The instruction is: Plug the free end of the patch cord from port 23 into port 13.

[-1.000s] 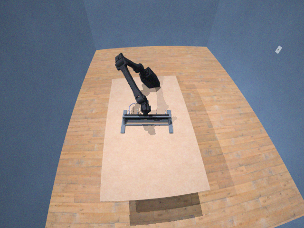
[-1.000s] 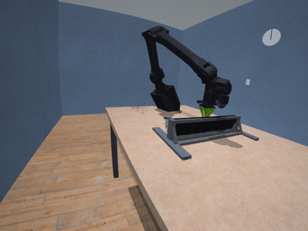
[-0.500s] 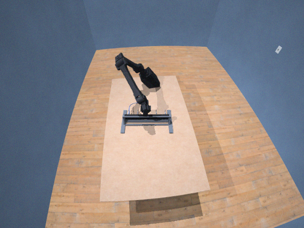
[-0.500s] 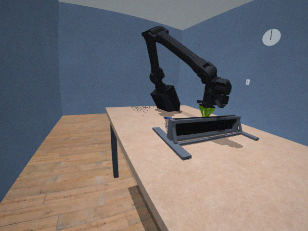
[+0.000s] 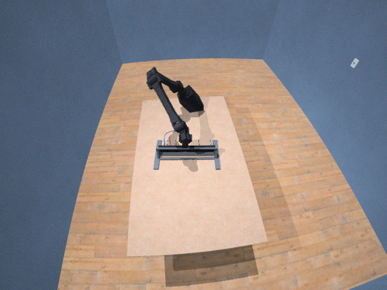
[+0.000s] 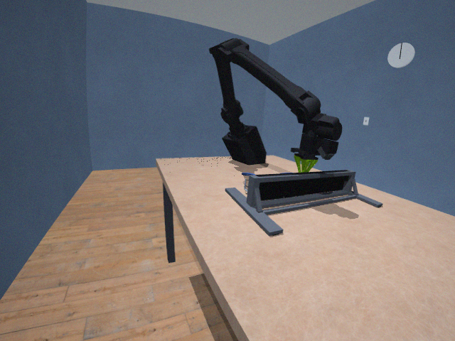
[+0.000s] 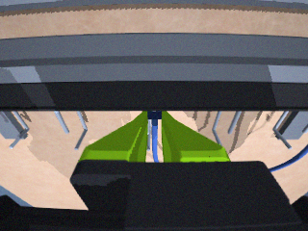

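My hand is 2 cm short of the plug.
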